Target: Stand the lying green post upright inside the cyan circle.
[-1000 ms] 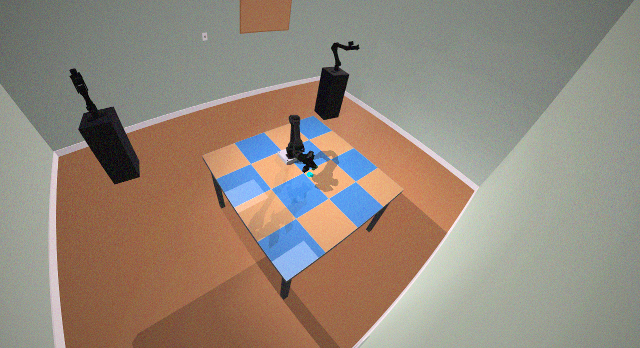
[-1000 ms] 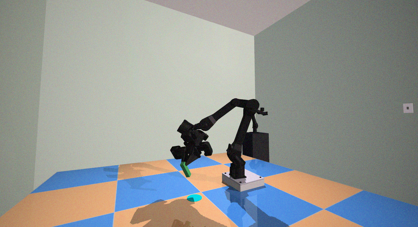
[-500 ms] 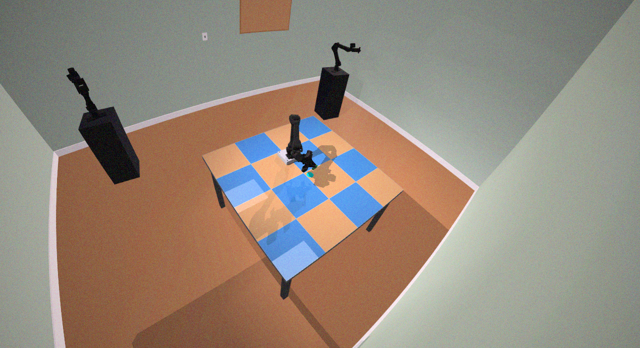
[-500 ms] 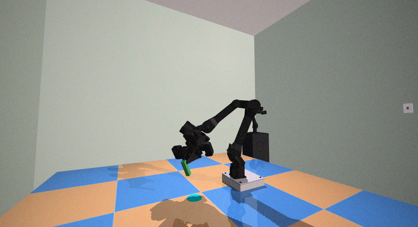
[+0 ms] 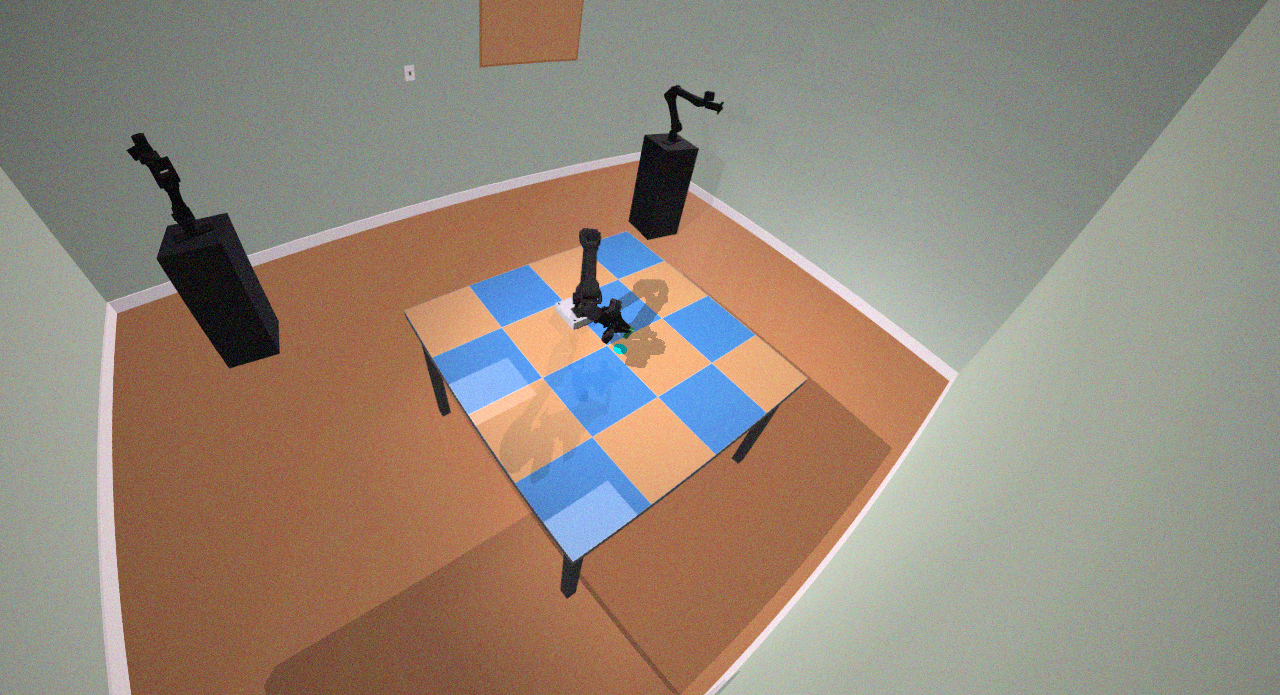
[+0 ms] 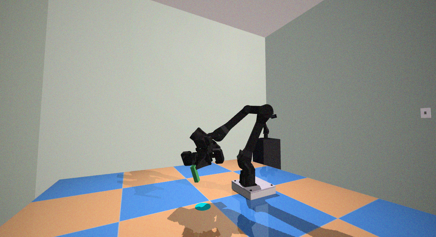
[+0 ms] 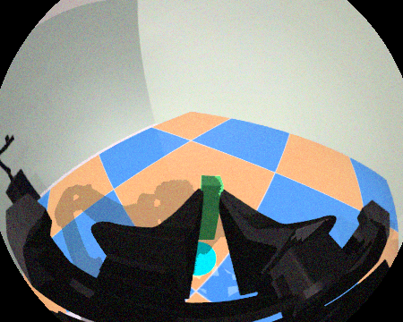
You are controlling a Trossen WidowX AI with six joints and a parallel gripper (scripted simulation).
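My gripper tip is now 15 cm above the cyan circle and 4 cm past it. The rest, counted from my gripper tip: green post: 2 cm below, 1 cm behind.
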